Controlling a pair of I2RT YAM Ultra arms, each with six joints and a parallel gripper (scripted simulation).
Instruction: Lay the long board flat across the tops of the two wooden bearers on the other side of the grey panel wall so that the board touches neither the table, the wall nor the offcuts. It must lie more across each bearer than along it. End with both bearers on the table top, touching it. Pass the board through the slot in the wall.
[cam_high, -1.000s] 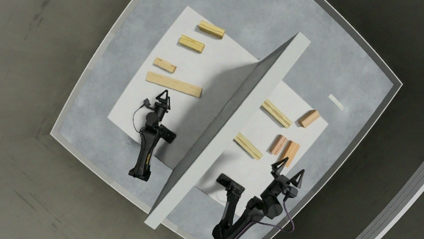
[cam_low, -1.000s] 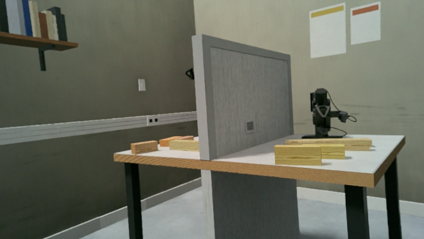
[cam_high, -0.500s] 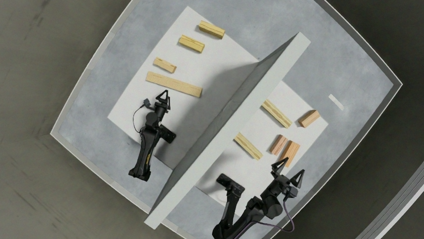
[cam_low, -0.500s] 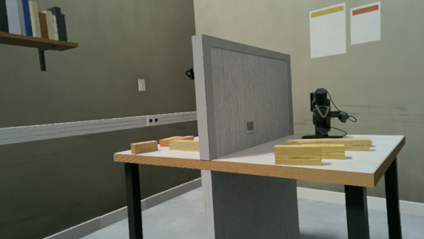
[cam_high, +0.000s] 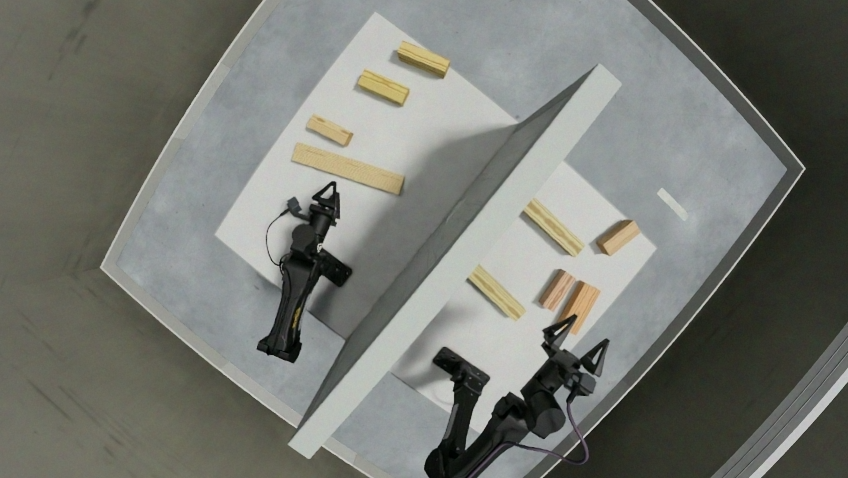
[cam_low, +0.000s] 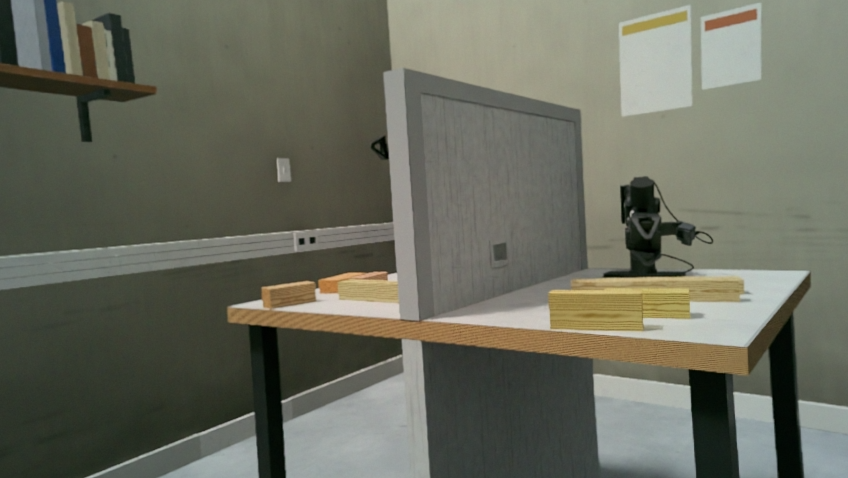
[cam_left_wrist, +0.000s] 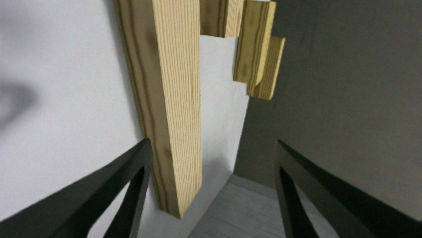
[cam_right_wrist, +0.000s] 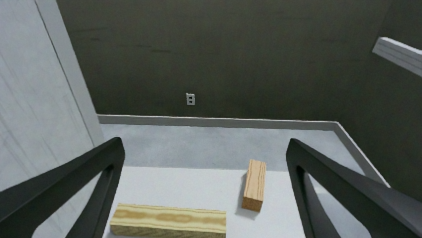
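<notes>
My left hand is 80 mm above the long board, 60 mm short of it and 20 mm to the right of it. Also, from my left hand: offcut 770 mm to the right, 440 mm ahead, 70 mm below; then wooden bearer 560 mm to the right, 320 mm ahead, 70 mm below.
</notes>
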